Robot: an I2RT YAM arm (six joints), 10 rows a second.
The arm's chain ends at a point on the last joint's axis. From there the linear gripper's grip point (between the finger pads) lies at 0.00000 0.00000 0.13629 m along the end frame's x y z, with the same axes.
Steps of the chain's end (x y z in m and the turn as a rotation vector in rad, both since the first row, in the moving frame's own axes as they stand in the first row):
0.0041, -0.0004, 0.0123, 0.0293, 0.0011, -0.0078
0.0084, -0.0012, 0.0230, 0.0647, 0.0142, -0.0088
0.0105, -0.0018, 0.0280, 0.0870, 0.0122, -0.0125
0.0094, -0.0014, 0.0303, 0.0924, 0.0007, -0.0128
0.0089, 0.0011, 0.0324, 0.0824, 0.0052, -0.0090
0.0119, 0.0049, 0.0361, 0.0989, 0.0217, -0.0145
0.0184, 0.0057, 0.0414, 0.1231, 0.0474, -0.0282
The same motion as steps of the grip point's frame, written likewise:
0.0042, -0.0044, 0.0122, 0.0293, 0.0011, -0.0078
0.0103, -0.0100, 0.0227, 0.0647, 0.0142, -0.0088
0.0121, -0.0137, 0.0275, 0.0870, 0.0122, -0.0125
0.0094, -0.0140, 0.0297, 0.0924, 0.0007, -0.0128
0.0096, -0.0101, 0.0319, 0.0824, 0.0052, -0.0090
0.0148, -0.0086, 0.0354, 0.0989, 0.0217, -0.0145
0.0246, -0.0111, 0.0402, 0.1231, 0.0474, -0.0282

